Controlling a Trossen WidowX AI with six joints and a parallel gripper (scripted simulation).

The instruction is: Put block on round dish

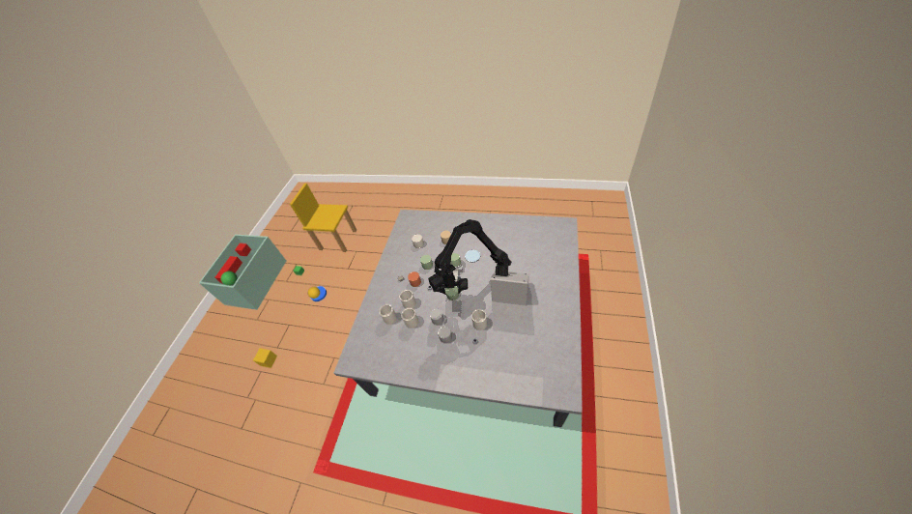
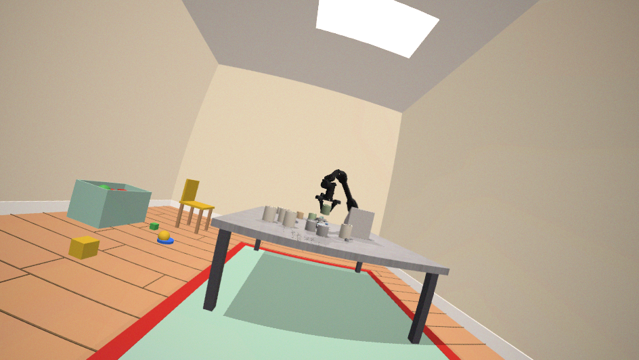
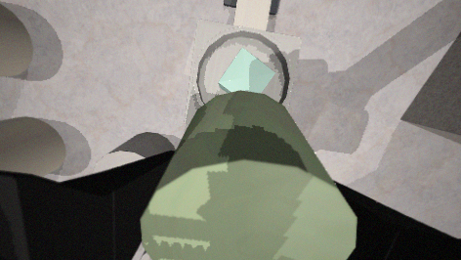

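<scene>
My gripper tip is now 10 mm short of the pale mint block, 40 mm to the left of it and 60 mm above it. Also, from my gripper tip: pale blue round dish (10 mm behind, 390 mm to the right, 150 mm below); then orange cup (290 mm ahead, 140 mm to the right, 110 mm below).
</scene>
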